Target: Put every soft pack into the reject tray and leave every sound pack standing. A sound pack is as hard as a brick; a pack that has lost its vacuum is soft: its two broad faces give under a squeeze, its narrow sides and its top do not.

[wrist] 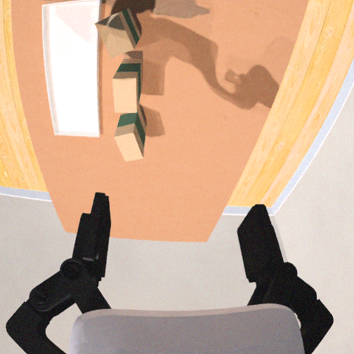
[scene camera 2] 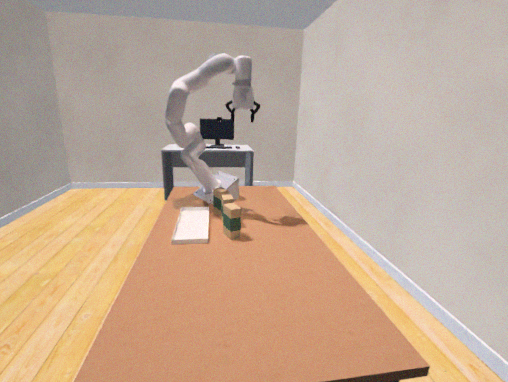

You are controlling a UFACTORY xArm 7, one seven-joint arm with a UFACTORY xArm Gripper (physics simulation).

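Pixels of known places: gripper, between the fingertips: [scene camera 2: 242, 122]; arm's base, origin of its link: [scene camera 2: 212, 186].
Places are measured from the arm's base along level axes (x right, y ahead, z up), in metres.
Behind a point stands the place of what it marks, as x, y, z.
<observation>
Three beige packs with dark green bands stand upright in a row beside the tray: the near pack [scene camera 2: 231, 222] @[-0.131, 0.632, 0.017] [wrist: 129, 145], the middle pack [scene camera 2: 227, 198] @[-0.110, 0.469, 0.072] [wrist: 125, 94] and the far pack [scene camera 2: 220, 192] @[-0.071, 0.368, 0.072] [wrist: 116, 41], which is nearest the arm's base. In the scene view the near pack partly hides the middle one. Whether any pack is soft cannot be seen. The white reject tray [scene camera 2: 190, 242] @[0.039, 0.666, -0.060] [wrist: 76, 134] lies left of the row, with no pack in it. My gripper [scene camera 2: 242, 119] @[-0.179, 0.341, 0.424] [wrist: 180, 213] is wide open and empty, high above the table and apart from the packs.
The brown table [scene camera 2: 240, 300] @[-0.163, 1.027, -0.066] [wrist: 175, 165] bears the tray and packs. The arm's base [scene camera 2: 231, 185] @[-0.124, 0.081, 0.033] stands at its far end, close behind the far pack. A desk [scene camera 2: 210, 158] with a monitor [scene camera 2: 216, 129] stands behind. The arm's shadow falls right of the packs.
</observation>
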